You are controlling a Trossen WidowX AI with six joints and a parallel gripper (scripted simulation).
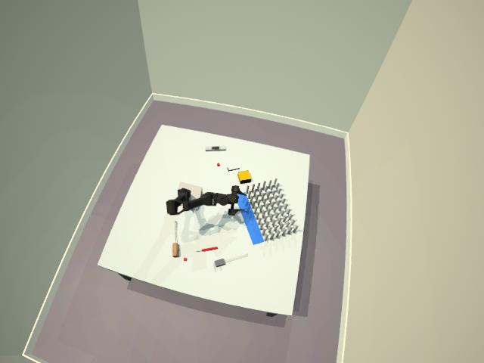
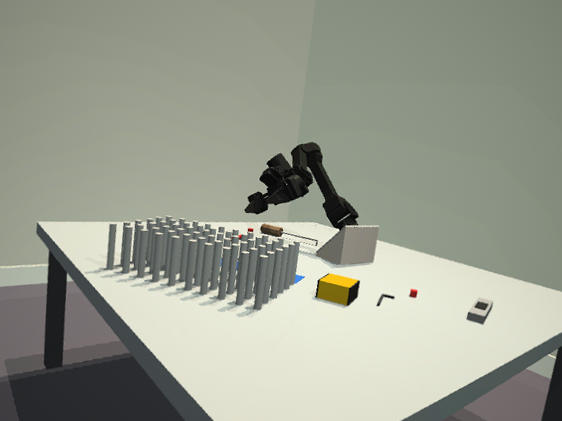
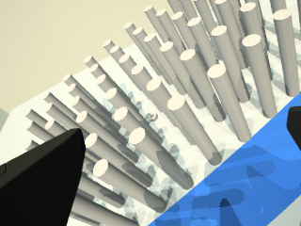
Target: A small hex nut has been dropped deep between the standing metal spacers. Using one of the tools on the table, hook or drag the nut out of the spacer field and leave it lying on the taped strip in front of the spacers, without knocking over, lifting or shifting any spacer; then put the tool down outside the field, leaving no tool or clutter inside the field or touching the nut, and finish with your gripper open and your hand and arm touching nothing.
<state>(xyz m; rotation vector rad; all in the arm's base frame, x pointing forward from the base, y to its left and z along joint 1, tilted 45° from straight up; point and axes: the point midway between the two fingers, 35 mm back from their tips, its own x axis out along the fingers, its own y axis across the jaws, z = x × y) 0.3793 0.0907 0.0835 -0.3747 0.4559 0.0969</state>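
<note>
My gripper tip is now 34 cm to the left of the red-handled tool, 18 cm past it and 16 cm above it. Also, from my gripper tip: yellow block 29 cm to the left, 15 cm below, 8 cm behind; then blue taped strip 17 cm below, 4 cm ahead, 1 cm to the right; then hex nut 16 cm below, 16 cm ahead, 12 cm to the left.
</note>
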